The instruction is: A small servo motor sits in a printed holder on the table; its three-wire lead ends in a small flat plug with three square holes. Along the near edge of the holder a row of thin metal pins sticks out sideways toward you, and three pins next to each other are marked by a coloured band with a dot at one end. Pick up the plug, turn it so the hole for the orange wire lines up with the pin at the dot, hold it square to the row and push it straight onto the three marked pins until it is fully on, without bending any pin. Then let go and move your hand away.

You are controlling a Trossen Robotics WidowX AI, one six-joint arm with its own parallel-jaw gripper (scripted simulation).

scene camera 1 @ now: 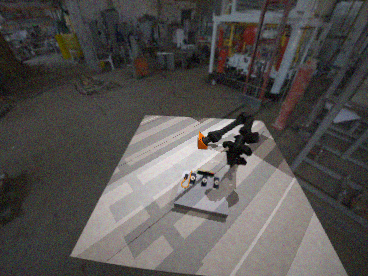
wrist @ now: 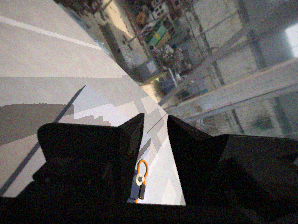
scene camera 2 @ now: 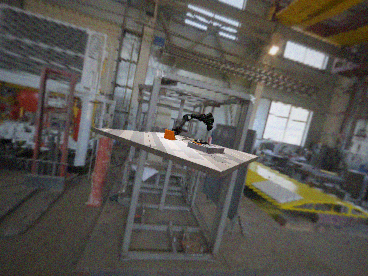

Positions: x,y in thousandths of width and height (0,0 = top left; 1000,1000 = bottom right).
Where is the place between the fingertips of my gripper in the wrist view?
522,529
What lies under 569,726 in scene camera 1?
A grey printed holder.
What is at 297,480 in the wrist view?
A grey printed holder.
